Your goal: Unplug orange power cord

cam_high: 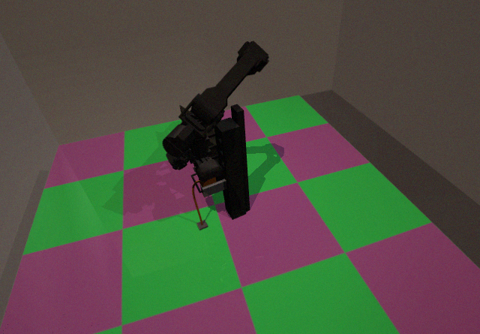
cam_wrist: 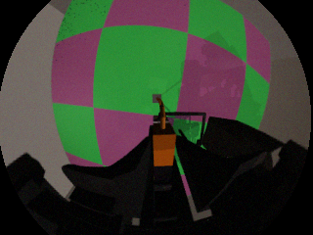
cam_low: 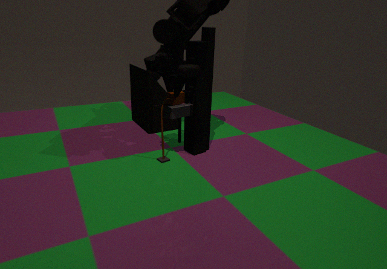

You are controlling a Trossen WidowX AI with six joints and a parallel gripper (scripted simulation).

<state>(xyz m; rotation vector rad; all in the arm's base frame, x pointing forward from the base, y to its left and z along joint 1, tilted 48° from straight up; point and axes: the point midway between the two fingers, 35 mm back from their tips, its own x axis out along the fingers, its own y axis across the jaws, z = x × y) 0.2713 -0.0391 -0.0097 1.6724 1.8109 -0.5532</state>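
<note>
My gripper tip is 3 cm to the right of the orange plug and 1 cm past it.
</note>
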